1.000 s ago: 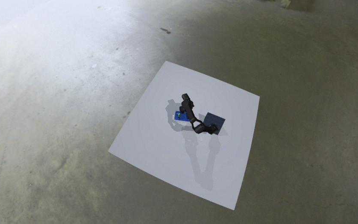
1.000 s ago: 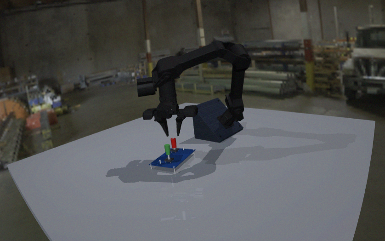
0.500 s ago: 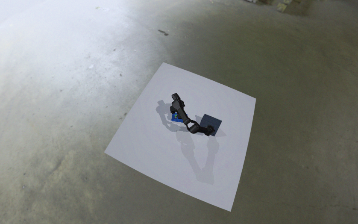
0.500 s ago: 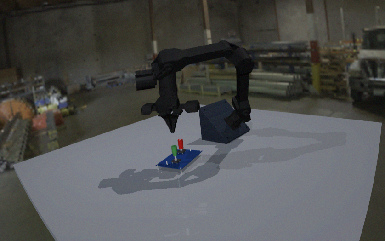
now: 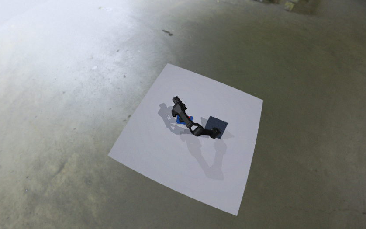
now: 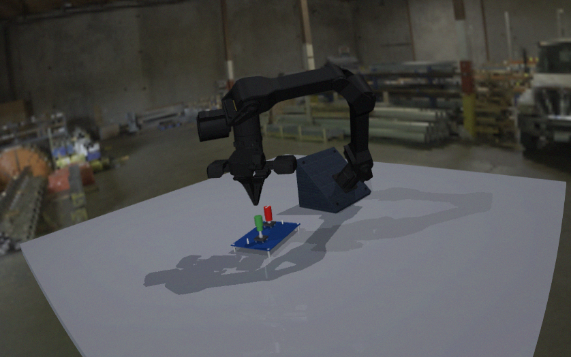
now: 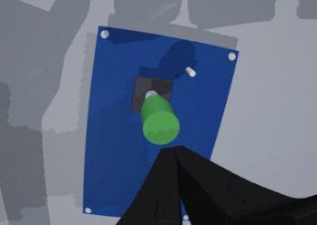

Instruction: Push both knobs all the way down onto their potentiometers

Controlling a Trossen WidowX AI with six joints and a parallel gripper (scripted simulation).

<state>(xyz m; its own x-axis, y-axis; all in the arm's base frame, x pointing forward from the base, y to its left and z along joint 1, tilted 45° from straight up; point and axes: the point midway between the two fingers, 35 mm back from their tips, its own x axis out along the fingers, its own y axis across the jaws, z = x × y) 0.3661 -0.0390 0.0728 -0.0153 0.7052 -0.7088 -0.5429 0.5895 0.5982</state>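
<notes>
Right now my gripper tip is 50 mm above the green knob. Round my gripper tip: red knob (70 mm behind, 50 mm to the right, 50 mm below).
</notes>
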